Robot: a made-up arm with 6 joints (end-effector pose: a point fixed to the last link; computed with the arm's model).
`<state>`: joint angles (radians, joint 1 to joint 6).
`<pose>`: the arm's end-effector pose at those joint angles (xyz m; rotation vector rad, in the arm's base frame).
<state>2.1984 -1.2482 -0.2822 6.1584 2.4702 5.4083</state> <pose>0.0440 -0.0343 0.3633 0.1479 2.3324 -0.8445</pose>
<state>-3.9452 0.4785 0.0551 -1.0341 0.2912 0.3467</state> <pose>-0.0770 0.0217 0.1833 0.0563 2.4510 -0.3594</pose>
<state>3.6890 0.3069 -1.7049 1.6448 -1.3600 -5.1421</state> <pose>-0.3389 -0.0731 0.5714 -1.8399 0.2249 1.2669</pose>
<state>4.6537 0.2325 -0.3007 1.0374 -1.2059 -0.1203</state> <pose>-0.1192 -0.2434 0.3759 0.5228 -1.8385 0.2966</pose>
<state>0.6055 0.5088 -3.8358 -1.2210 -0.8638 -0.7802</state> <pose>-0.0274 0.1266 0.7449 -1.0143 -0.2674 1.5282</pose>
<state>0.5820 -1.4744 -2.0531 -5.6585 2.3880 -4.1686</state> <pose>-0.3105 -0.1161 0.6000 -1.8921 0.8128 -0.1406</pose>
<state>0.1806 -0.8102 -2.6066 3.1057 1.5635 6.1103</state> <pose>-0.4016 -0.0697 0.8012 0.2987 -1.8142 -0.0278</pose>
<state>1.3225 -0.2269 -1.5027 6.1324 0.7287 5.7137</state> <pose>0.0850 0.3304 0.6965 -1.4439 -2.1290 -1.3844</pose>
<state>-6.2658 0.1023 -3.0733 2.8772 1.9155 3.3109</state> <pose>-0.0369 0.0309 0.8843 -2.3412 0.5355 2.0045</pose>
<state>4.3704 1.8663 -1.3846 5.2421 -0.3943 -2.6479</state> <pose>0.0161 -0.2414 -0.1586 1.9029 2.1523 0.5433</pose>
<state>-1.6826 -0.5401 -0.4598 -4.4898 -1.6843 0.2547</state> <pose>-0.0921 -0.0300 0.5233 -1.2222 -1.2386 0.6682</pose>
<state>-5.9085 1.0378 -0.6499 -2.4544 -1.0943 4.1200</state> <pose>0.1190 0.1321 0.2154 1.5057 -1.3445 -1.5040</pose>
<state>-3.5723 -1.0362 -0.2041 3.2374 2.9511 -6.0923</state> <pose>0.0294 -0.0034 0.5838 1.4052 -0.3560 2.4679</pose>
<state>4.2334 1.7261 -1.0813 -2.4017 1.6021 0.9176</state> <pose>-0.1511 -0.1412 -0.1322 2.3583 -0.2359 -1.4224</pose>
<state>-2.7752 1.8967 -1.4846 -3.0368 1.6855 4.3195</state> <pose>-0.2702 -0.0915 -0.1939 -0.8403 -1.7930 0.9408</pose>
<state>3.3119 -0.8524 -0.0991 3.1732 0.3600 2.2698</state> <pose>-0.1160 -0.0212 0.3334 0.8937 -1.6282 -0.4807</pose>
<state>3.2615 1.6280 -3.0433 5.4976 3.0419 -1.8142</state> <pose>-0.4360 0.0106 0.1932 -0.8778 1.2457 -0.6813</pose>
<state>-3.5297 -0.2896 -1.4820 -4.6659 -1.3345 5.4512</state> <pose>-0.0863 0.1602 0.6760 -1.5552 -0.3794 -0.6051</pose>
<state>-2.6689 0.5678 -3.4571 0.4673 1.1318 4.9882</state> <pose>-0.2449 -0.1541 0.8543 1.1765 -0.6885 -0.2327</pose>
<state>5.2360 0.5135 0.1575 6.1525 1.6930 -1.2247</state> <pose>-0.0323 0.0276 0.3186 -0.7904 -0.1919 0.8887</pose>
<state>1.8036 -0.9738 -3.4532 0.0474 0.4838 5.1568</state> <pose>0.1351 -0.5650 0.5336 0.1562 1.0144 -2.2690</pose>
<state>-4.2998 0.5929 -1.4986 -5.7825 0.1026 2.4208</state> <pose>-0.1909 0.5179 0.3838 -2.2595 1.1119 0.8783</pose>
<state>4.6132 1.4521 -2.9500 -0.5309 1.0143 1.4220</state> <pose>-0.0866 -0.6492 0.2666 0.2805 -2.5108 0.5331</pose>
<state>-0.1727 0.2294 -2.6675 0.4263 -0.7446 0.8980</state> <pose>0.1470 -0.0785 0.8737 0.2151 0.2673 -2.0782</pose>
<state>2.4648 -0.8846 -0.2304 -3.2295 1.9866 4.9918</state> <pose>-0.1075 0.0724 0.5636 -0.0149 -0.0937 1.2097</pose>
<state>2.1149 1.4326 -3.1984 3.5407 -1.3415 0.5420</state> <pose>-0.2906 0.3937 0.2661 1.9494 -1.9592 -0.7151</pose>
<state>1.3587 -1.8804 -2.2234 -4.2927 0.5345 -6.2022</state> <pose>-0.1154 -0.6100 0.4291 0.9246 -0.8312 0.0114</pose>
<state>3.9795 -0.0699 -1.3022 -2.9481 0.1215 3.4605</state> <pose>-0.2396 -0.2852 0.5118 0.2661 -1.7295 0.9932</pose>
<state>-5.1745 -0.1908 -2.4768 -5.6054 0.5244 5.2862</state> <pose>0.0567 0.0880 0.9483 -0.5527 -1.0132 -2.0657</pose>
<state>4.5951 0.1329 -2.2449 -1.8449 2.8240 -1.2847</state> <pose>-0.1243 -0.1810 0.7355 -1.2225 2.0589 1.4599</pose>
